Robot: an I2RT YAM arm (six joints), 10 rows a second.
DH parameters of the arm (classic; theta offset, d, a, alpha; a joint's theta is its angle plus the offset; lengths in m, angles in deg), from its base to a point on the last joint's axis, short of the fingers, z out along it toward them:
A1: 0 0.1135 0.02 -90
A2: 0 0 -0.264 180
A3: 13.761 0 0.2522 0
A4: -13.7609 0 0.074 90
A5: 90 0 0 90
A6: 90 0.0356 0 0
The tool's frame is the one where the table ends.
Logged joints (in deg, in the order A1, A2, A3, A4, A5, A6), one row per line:
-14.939, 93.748, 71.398, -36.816, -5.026, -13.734
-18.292, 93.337, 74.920, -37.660, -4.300, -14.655
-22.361, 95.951, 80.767, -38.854, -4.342, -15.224
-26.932, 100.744, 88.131, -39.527, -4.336, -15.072
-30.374, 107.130, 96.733, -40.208, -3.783, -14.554
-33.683, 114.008, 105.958, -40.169, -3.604, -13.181
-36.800, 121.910, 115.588, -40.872, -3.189, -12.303
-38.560, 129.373, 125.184, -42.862, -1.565, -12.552
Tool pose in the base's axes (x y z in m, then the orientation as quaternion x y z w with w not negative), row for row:
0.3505, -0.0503, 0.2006, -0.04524, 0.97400, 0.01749, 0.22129
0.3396, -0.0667, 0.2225, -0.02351, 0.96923, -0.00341, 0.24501
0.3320, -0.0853, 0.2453, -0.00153, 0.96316, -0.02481, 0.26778
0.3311, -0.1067, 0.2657, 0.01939, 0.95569, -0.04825, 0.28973
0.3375, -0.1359, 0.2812, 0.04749, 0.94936, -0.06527, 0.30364
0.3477, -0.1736, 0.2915, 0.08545, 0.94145, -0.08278, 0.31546
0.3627, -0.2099, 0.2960, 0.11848, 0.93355, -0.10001, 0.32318
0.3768, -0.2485, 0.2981, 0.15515, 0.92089, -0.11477, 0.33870
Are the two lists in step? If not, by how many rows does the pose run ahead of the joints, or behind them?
The pose runs 2 rows behind the joints: the pose in row i belongs to the joints in row i - 2.
